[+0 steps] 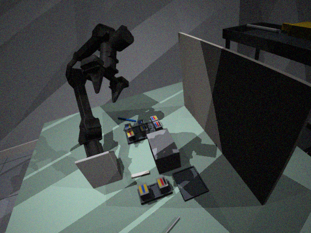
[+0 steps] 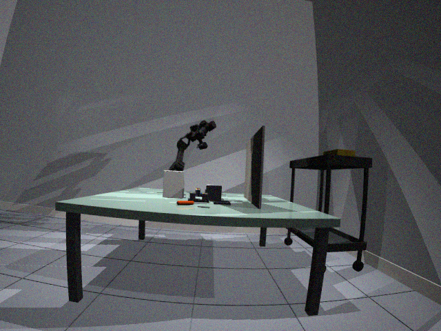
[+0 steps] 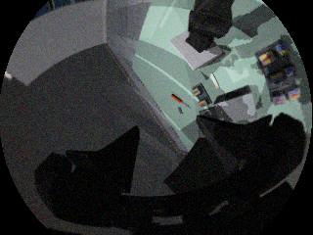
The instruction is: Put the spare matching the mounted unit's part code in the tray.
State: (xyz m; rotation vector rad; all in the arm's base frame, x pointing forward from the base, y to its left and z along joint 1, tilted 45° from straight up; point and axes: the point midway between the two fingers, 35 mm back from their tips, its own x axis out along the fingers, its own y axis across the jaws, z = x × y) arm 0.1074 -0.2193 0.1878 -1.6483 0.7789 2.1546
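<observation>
My gripper tip is now 50 mm short of the spare, 190 mm to the right of it and 330 mm above it. The rest, counted from my gripper tip: mounted unit: 150 mm ahead, 10 mm to the left, 330 mm below; tall dark panel: 400 mm ahead, 40 mm to the right, 150 mm below; dark holder: 40 mm ahead, 140 mm to the right, 370 mm below.
</observation>
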